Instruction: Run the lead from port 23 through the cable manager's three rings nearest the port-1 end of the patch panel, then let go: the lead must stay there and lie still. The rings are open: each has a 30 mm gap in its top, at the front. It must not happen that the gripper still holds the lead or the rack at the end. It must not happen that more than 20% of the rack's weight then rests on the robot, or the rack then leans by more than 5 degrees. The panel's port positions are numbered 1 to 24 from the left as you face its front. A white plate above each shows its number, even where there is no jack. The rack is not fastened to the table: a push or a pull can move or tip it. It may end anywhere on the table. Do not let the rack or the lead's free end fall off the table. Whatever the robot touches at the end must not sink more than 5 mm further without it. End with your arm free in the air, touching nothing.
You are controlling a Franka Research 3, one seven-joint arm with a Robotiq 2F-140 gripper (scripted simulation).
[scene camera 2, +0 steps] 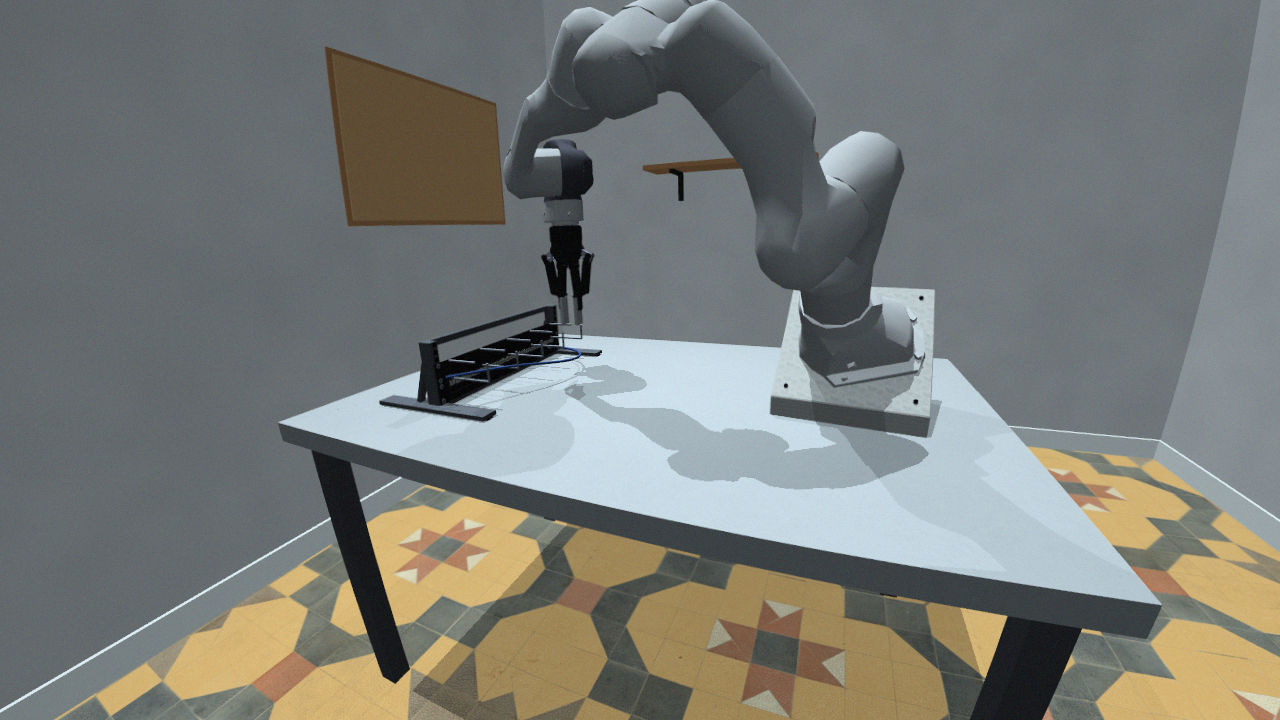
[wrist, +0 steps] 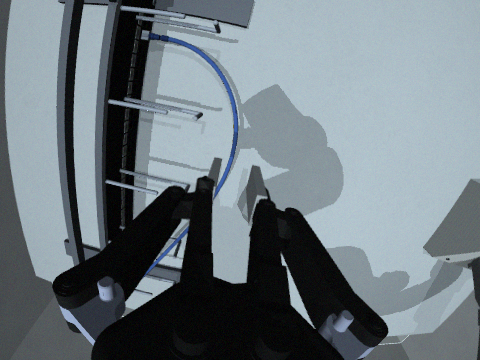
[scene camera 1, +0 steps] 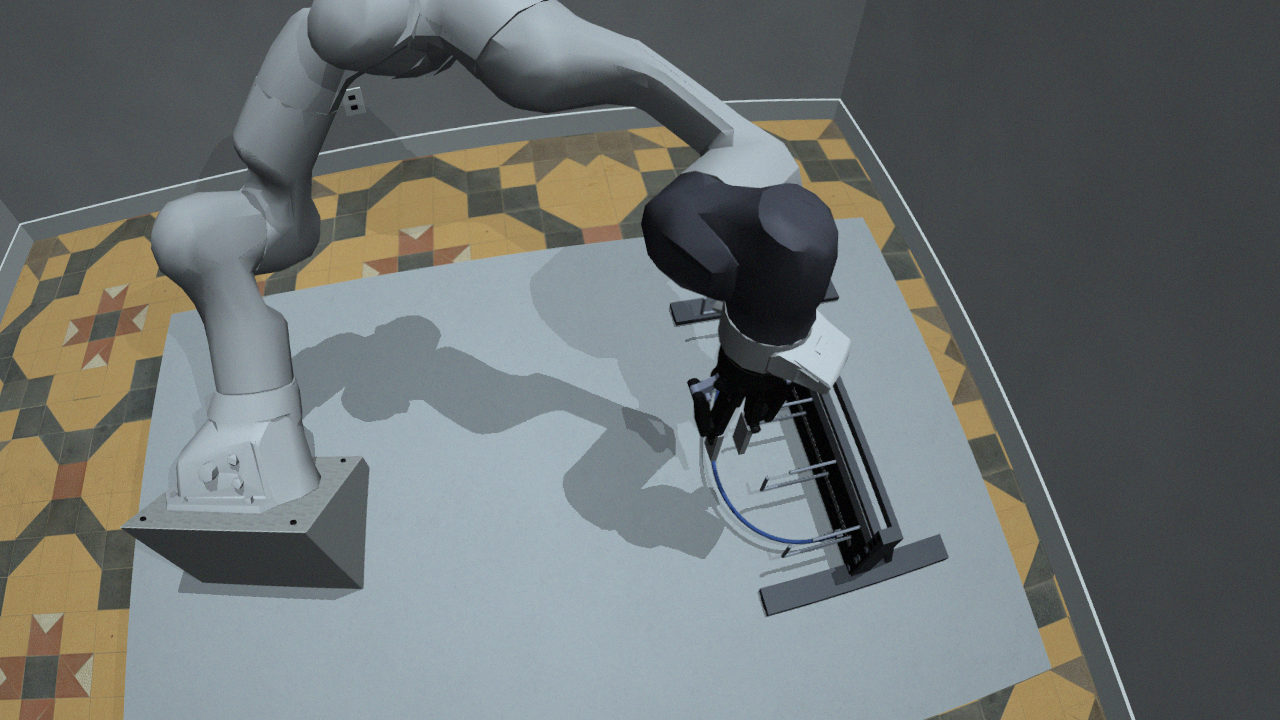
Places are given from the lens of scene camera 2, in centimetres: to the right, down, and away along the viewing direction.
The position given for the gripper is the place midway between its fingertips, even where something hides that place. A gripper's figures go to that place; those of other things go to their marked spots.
gripper (scene camera 2: 572, 323): -17, -9, 109
patch-panel rack (scene camera 2: 442, 393): -41, 7, 90
